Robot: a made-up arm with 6 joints. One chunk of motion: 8 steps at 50 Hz.
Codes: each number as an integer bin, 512 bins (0 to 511) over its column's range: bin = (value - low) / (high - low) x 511, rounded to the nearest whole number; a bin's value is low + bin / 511 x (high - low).
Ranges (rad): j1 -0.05..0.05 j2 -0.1..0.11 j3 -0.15..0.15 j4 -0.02..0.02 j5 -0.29..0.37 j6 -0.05..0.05
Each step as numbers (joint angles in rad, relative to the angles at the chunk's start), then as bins.
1 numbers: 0.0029 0.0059 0.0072 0.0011 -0.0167 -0.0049
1 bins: 270 258 268 270 212 230
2 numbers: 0.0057 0.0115 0.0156 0.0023 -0.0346 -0.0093
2 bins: 285 271 282 285 198 208
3 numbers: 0.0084 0.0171 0.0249 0.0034 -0.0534 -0.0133
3 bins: 298 285 298 299 183 188
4 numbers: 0.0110 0.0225 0.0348 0.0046 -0.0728 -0.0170
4 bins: 312 298 315 314 168 169
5 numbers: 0.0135 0.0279 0.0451 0.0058 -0.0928 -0.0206
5 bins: 324 311 332 330 153 150
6 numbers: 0.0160 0.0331 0.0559 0.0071 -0.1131 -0.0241
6 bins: 337 324 351 346 137 132
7 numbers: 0.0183 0.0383 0.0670 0.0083 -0.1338 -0.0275
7 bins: 349 337 370 362 121 115
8 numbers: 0.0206 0.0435 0.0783 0.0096 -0.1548 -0.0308
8 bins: 361 349 389 378 105 98
